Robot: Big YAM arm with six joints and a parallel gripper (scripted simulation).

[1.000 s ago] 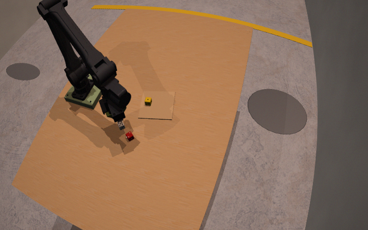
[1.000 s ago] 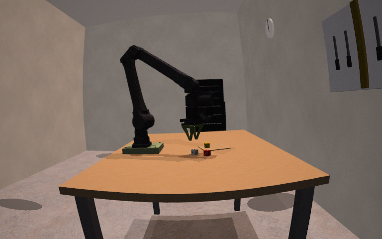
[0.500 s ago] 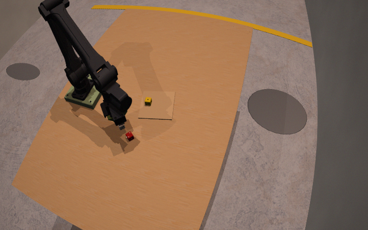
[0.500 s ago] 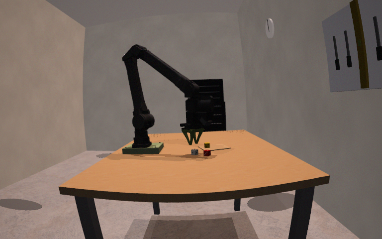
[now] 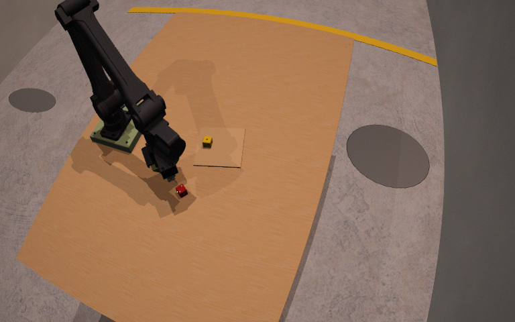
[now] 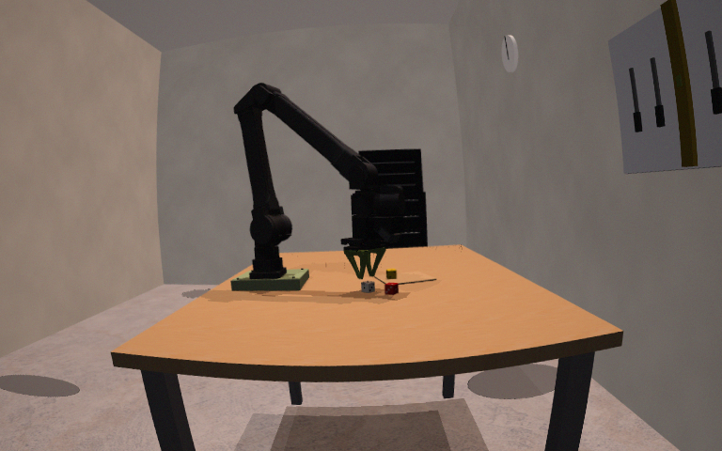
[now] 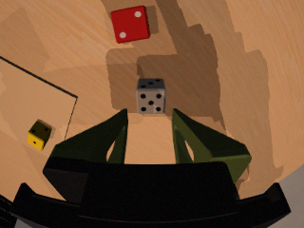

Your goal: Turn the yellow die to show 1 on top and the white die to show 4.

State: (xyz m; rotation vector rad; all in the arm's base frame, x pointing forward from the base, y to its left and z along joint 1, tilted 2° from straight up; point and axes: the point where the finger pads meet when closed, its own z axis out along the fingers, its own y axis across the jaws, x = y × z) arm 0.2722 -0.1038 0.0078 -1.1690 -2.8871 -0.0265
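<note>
The white die is 3 cm below my hand. The rest, counted from my hand: yellow die 14 cm to the left, 7 cm ahead, 3 cm below; then tan mat 14 cm to the left, 10 cm ahead, 4 cm below; then red die 6 cm ahead, 4 cm to the right, 3 cm below.
</note>
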